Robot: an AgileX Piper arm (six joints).
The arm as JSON. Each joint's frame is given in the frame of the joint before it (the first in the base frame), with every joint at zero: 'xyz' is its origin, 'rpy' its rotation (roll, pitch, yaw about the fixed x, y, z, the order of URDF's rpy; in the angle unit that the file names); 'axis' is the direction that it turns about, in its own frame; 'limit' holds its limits. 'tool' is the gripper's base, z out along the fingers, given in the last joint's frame.
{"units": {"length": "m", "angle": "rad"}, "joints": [
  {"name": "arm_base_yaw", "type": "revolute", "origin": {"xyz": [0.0, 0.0, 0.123], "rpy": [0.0, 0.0, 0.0]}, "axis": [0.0, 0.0, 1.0], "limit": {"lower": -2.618, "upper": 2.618}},
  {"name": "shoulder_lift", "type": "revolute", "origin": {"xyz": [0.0, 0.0, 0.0], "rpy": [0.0, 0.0, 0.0]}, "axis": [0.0, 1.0, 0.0], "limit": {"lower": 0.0, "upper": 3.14}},
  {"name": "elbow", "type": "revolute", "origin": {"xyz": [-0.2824, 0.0, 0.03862], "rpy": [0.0, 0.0, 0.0]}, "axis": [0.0, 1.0, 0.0], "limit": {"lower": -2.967, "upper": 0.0}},
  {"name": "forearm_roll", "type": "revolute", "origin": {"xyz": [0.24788, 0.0, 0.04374], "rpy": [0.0, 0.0, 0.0]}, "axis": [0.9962, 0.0, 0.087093], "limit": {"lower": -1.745, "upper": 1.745}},
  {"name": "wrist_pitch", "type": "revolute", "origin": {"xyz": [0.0, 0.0, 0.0], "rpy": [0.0, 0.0, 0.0]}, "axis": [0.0, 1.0, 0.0], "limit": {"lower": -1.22, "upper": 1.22}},
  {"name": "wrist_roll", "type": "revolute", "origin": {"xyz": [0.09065, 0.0, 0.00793], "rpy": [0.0, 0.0, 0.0]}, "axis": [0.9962, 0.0, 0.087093], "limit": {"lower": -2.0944, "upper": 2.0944}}
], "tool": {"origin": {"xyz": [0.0, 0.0, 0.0], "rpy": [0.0, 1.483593, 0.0]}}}
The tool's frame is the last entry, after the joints.
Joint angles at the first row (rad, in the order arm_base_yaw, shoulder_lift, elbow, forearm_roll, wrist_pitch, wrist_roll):
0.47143 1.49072 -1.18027 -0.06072 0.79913 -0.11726
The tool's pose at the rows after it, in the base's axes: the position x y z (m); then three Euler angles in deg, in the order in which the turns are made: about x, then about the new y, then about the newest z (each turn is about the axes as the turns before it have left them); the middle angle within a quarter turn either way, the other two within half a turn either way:
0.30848 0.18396 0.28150 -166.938 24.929 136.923
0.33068 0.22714 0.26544 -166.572 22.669 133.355
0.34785 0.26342 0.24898 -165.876 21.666 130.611
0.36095 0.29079 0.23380 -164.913 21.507 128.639
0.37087 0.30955 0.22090 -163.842 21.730 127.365
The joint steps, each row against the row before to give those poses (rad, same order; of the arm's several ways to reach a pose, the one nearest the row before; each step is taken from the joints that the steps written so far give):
0.07775 0.18455 -0.16898 0.00036 0.04790 -0.00600
0.06317 0.16494 -0.16546 0.00035 0.03185 -0.00369
0.04544 0.14038 -0.14915 0.00075 0.01734 -0.00331
0.02927 0.11180 -0.12212 0.00137 0.00340 -0.00323
0.01644 0.08341 -0.09082 0.00348 -0.00663 -0.00312

